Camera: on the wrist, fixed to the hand. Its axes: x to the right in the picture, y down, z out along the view.
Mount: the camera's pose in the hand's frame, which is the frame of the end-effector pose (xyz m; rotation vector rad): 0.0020 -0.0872 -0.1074 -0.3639 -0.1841 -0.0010
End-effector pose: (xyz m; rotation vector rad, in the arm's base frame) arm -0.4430 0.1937 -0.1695 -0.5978 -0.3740 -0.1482
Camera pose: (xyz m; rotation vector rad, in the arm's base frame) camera -0.4301 0.0606 -0.2051 -0.9744 -0.5310 -0.1641
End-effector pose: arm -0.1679 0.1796 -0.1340 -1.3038 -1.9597 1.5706
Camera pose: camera -0.1320 0.2479 -0.0192 -1.3236 -2.4495 1.4221
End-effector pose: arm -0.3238 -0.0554 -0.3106 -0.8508 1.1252 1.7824
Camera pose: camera -0.2345 -0.1330 -0.3824 -0.8728 0.6922 2.0531
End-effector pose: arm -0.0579 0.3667 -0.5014 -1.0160 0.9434 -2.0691
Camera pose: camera -0.1686 0.4462 -0.4775 -1.3661 1.2475 -1.8025
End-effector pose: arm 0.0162 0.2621 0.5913 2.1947 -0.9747 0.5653
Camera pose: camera 0.0720 0.3820 0.6320 1.9414 -1.0771 0.1675
